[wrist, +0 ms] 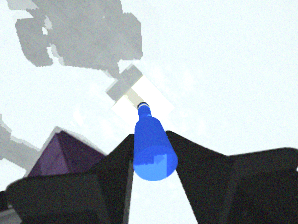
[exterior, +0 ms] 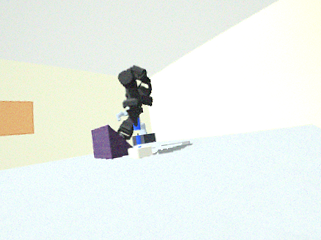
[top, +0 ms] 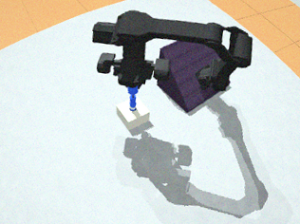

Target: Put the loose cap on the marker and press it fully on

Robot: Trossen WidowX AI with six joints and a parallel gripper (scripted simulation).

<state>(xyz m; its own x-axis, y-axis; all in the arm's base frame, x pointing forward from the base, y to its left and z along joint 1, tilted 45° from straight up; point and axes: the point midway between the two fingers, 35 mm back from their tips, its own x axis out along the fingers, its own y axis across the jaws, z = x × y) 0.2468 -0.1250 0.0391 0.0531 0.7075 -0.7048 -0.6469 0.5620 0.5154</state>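
My gripper tip is 11 cm above the holder block. Round my gripper tip: marker cap 1 cm above.
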